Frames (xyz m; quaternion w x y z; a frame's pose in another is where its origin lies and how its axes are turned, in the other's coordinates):
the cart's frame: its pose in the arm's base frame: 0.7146 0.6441 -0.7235 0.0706 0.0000 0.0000 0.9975
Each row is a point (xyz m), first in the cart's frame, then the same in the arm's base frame.
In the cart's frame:
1: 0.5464 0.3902 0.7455
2: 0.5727 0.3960 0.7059
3: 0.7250 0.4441 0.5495
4: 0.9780 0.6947 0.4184
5: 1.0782 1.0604 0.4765
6: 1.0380 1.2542 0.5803
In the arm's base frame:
1: 0.1187 0.3347 0.0220
2: 0.0918 0.3327 -0.0176
3: -0.0657 0.3065 -0.1740
4: -0.3515 0.0941 -0.3051
5: -0.5022 -0.2539 -0.2470
6: -0.4897 -0.4514 -0.1432

